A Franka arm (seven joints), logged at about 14 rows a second.
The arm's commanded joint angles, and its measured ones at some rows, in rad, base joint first. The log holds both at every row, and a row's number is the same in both.
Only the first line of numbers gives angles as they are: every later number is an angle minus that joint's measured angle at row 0.
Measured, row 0: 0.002 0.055 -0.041 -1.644 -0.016 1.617 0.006
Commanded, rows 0 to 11: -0.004 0.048 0.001 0.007 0.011 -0.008 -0.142; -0.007 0.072 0.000 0.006 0.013 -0.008 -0.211; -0.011 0.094 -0.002 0.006 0.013 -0.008 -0.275; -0.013 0.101 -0.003 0.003 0.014 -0.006 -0.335; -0.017 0.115 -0.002 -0.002 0.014 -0.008 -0.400; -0.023 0.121 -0.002 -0.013 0.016 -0.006 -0.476; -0.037 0.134 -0.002 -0.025 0.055 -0.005 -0.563; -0.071 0.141 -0.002 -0.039 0.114 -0.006 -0.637; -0.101 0.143 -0.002 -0.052 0.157 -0.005 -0.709; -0.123 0.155 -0.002 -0.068 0.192 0.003 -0.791; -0.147 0.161 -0.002 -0.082 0.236 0.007 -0.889; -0.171 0.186 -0.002 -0.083 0.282 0.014 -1.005
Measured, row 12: -0.126 0.171 -0.009 -0.062 0.205 0.002 -0.834
